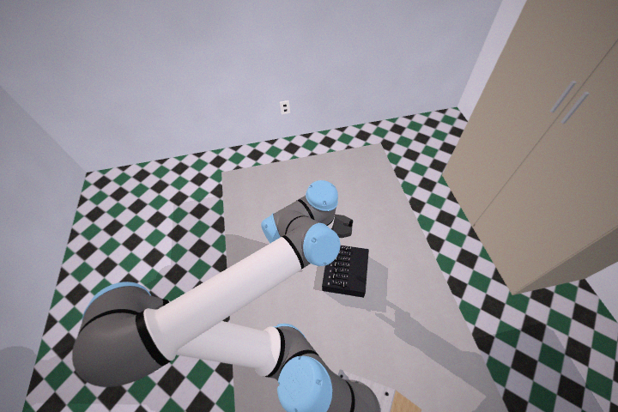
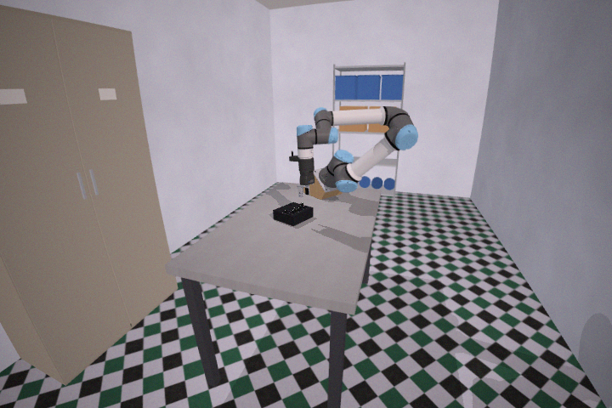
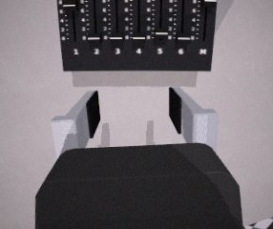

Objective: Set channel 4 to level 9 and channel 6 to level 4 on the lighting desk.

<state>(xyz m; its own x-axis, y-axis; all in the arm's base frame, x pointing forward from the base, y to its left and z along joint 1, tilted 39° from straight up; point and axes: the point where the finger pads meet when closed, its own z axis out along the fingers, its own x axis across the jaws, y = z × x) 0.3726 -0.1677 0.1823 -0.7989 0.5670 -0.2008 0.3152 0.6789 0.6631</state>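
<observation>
The channel 3 cap lies 100 mm below my hand and 40 mm to the right of it. Also, from my hand: channel 6 cap 100 mm below, 60 mm behind, 20 mm to the right; channel 2 cap 100 mm below, 50 mm to the right, 20 mm ahead; channel 5 cap 100 mm below, 40 mm behind, 30 mm to the right.
</observation>
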